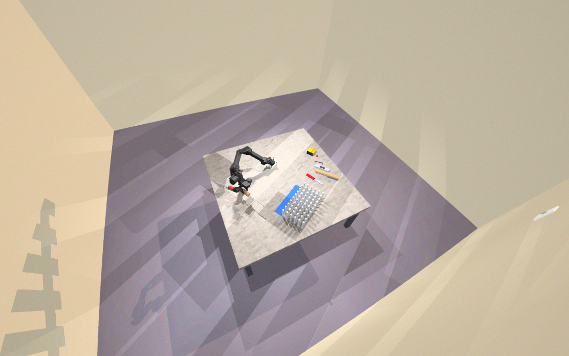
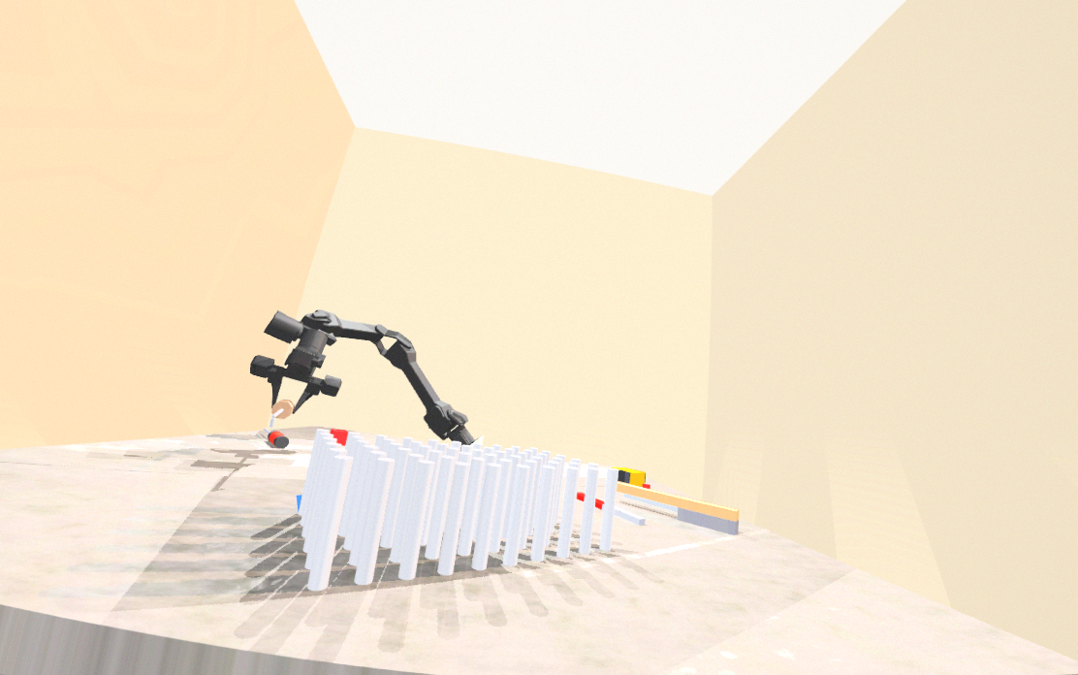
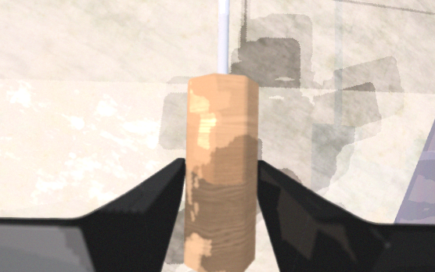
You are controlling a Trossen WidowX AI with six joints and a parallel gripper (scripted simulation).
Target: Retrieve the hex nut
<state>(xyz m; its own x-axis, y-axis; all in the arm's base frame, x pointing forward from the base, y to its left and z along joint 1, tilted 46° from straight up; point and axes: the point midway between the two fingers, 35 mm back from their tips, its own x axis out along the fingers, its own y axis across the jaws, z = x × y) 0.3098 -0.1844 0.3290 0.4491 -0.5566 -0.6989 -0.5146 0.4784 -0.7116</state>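
My gripper tip is 90 mm short of the tool with pale metal rod and 60 mm to the right of it. The rest, counted from my gripper tip: red-handled tool 720 mm to the left, 90 mm below, 10 mm behind; then blue taped strip 380 mm to the left, 130 mm ahead, 100 mm below; then red block 330 mm behind, 80 mm below, 40 mm to the right.
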